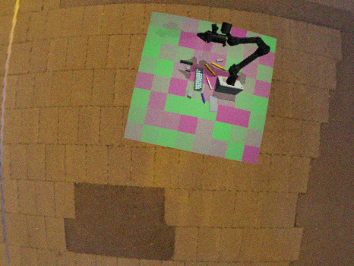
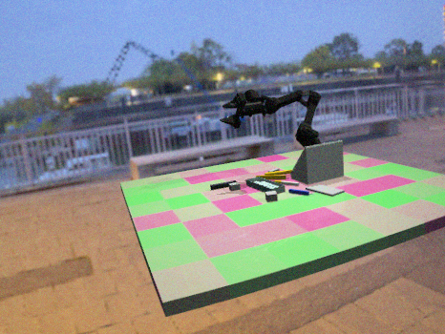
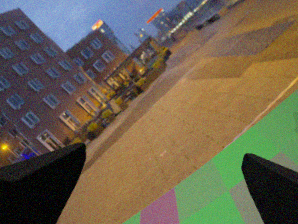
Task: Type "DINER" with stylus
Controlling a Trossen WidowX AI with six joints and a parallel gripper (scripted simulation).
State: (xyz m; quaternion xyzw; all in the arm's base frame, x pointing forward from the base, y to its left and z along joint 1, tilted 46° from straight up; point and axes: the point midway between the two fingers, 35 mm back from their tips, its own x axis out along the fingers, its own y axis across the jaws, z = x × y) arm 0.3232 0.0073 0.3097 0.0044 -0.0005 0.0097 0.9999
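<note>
Right now my gripper tip is 380 mm to the right of the blue stylus, 320 mm above it and 190 mm past it. From my gripper tip the other things lie so: flat grey slab 390 mm to the left, 330 mm below, 280 mm behind; white pen 320 mm below, 200 mm behind, 190 mm to the left; black bar 320 mm below, 50 mm to the left, 40 mm ahead.
</note>
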